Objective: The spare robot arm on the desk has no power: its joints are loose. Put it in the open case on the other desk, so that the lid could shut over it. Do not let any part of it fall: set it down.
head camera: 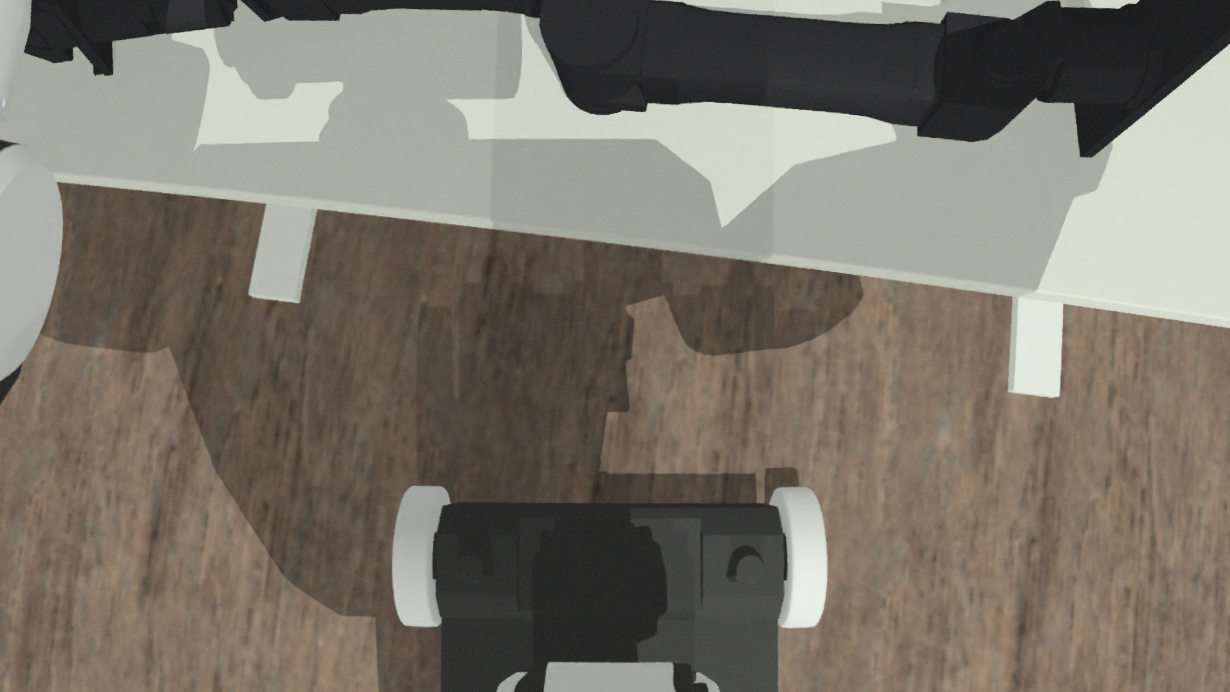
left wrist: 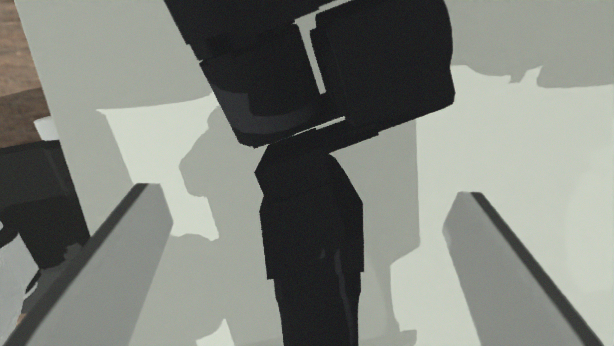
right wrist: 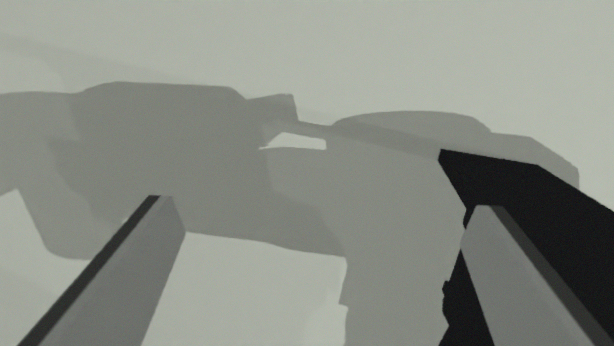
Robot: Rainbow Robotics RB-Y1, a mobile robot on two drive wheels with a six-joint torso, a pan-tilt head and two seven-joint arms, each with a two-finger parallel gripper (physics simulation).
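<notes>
The black spare arm lies on the pale desk, stretched across the top of the head view; parts of it run past the top edge. My left gripper is open. A slim link of the spare arm shows between its fingers, with blocky joints above, and no finger appears to touch it. My right gripper is open over shadowed desk top, with no object between its fingers. A black part shows behind its right-hand finger. The open case does not show in these views.
The desk's front edge slants across the head view, with white legs below it. My dark wheeled base stands on the wooden floor. A white part of my left arm shows at the left edge.
</notes>
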